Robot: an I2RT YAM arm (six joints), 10 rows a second.
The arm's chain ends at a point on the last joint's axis. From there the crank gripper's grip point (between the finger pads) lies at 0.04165 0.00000 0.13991 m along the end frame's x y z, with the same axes.
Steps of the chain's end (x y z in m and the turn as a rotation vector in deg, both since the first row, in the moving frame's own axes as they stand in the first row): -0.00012, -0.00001, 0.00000, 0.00, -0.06, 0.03; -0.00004, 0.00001, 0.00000, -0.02, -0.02, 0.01; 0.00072, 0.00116, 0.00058, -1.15, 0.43, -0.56; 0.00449, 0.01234, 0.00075, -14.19, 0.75, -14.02; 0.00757, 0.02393, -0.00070, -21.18, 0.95, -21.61; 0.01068, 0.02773, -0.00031, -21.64, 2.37, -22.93; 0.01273, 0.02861, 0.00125, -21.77, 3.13, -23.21; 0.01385, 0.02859, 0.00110, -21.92, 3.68, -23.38; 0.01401, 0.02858, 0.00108, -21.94, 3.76, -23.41; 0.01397, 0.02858, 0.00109, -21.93, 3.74, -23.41
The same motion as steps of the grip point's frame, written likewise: -0.00027, 0.00001, 0.00004, 0.00, -0.06, 0.03; -0.00009, 0.00007, 0.00001, -0.02, -0.02, 0.01; 0.00178, 0.00355, 0.00024, -1.15, 0.43, -0.56; 0.00924, 0.03602, -0.00279, -14.19, 0.75, -14.02; 0.01641, 0.05774, -0.00788, -21.18, 0.95, -21.61; 0.02320, 0.06065, -0.00872, -21.64, 2.37, -22.93; 0.02708, 0.06111, -0.00783, -21.77, 3.13, -23.21; 0.02954, 0.06094, -0.00852, -21.92, 3.68, -23.38; 0.02990, 0.06090, -0.00862, -21.94, 3.76, -23.41; 0.02981, 0.06089, -0.00859, -21.93, 3.74, -23.41
